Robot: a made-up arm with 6 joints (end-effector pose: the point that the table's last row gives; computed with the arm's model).
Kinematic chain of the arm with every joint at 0, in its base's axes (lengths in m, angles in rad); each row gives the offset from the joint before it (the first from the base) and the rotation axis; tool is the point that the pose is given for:
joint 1: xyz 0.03 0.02 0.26 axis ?
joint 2: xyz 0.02 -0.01 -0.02 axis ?
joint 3: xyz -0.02 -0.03 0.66 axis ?
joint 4: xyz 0.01 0 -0.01 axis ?
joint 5: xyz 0.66 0 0 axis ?
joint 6: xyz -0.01 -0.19 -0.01 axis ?
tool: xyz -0.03 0.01 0
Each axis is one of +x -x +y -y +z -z.
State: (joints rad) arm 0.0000 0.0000 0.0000 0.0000 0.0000 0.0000
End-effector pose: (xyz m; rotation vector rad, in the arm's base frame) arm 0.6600 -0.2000 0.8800 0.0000 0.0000 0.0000
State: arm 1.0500 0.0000 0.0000 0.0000 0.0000 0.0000
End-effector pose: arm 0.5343 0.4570 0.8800 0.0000 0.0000 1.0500
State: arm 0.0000 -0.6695 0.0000 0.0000 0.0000 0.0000
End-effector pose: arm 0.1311 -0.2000 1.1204 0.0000 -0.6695 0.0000
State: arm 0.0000 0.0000 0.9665 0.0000 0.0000 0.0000
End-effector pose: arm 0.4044 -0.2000 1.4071 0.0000 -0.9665 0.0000
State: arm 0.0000 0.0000 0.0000 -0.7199 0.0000 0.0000
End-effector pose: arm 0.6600 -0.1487 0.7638 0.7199 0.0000 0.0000
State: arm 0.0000 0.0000 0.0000 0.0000 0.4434 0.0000
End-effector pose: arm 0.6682 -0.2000 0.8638 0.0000 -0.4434 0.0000
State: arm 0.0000 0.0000 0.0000 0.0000 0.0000 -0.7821
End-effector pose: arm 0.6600 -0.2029 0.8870 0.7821 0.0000 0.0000
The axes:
joint 1: +z
joint 2: +y
joint 3: -y
joint 4: -x
joint 5: -y
joint 6: -x

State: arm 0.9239 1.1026 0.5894 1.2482 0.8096 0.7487
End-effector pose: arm 0.8886 0.9305 0.3653 -1.3703 -1.3720 1.3166
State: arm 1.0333 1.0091 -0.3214 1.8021 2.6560 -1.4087
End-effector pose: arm 0.5078 0.7926 -0.0344 -1.0998 -1.1639 -2.0992
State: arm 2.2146 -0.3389 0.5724 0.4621 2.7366 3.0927
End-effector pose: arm 0.1119 0.2803 1.4628 0.6283 0.2679 -1.1910
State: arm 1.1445 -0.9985 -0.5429 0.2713 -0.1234 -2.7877
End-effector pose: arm 0.2422 -0.0751 0.8952 2.3483 1.2865 0.8307
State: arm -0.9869 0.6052 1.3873 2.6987 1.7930 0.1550
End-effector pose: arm 0.5593 -0.5868 1.3515 -2.4193 0.5224 1.1191
